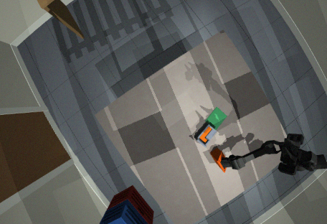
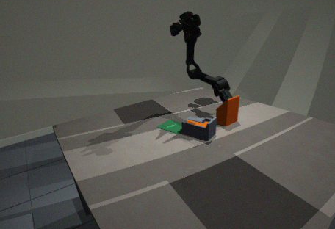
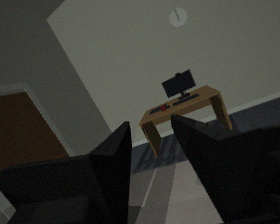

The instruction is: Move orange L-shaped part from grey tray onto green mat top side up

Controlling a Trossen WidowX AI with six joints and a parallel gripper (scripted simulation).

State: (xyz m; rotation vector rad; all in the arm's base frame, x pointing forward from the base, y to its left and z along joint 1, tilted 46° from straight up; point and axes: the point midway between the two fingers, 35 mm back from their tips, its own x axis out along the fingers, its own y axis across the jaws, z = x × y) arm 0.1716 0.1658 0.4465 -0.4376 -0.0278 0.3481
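Now: the orange L-shaped part 2 cm ahead of my gripper tip, 20 cm to the left of it and 51 cm below it. Also, from my gripper tip: green mat: 7 cm ahead, 5 cm to the left, 57 cm below.
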